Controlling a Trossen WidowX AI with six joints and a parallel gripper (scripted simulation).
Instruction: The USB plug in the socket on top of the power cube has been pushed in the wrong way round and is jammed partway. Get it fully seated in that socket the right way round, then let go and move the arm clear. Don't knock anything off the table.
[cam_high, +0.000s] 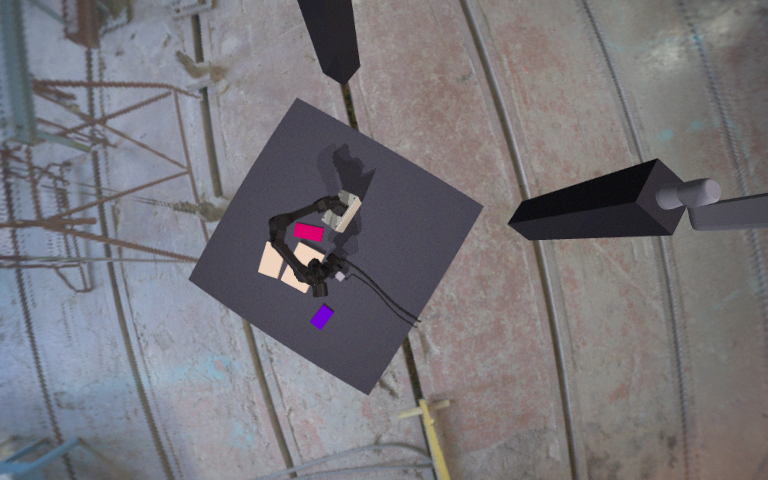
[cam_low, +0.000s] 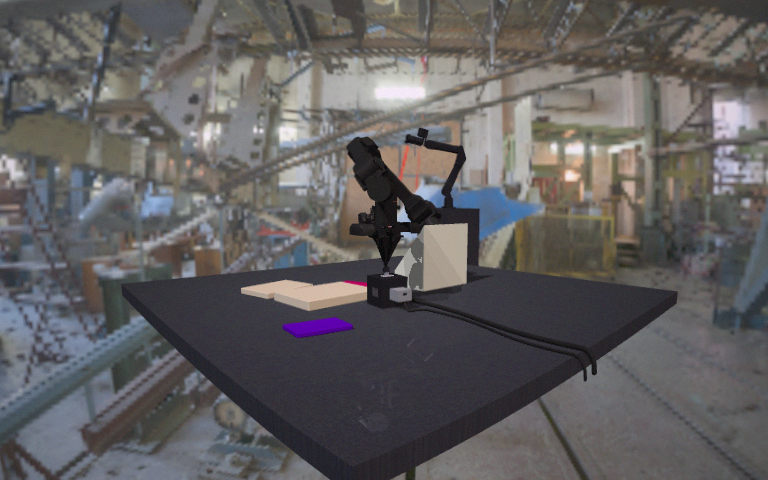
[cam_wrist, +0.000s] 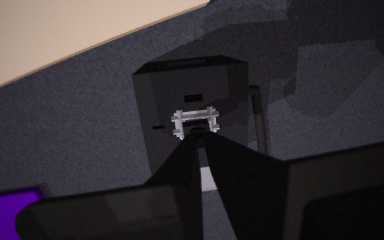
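The USB socket lies 4 cm below my gripper tip. Round my gripper tip: purple card 27 cm ahead, 11 cm to the left, 11 cm below; then magenta card 23 cm to the right, 11 cm below, 8 cm behind; then black USB plug 2 cm below.
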